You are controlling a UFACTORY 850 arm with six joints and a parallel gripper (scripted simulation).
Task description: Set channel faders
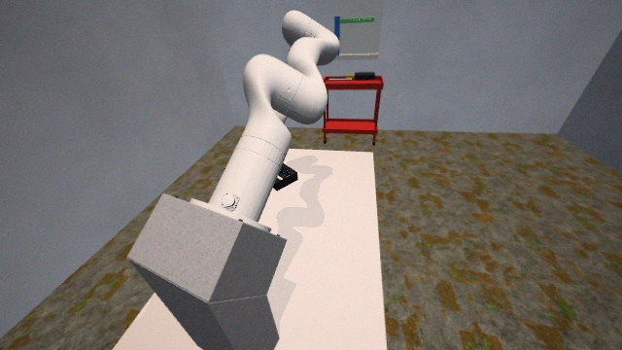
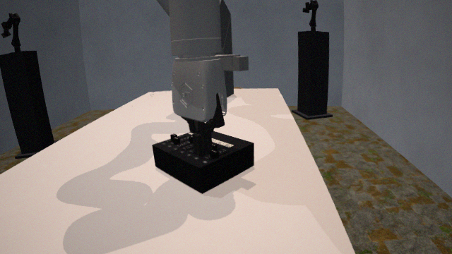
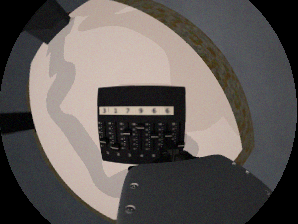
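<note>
Now: hand 10 cm past the fader cap, 5 cm to the left of it and 1 cm above it.
</note>
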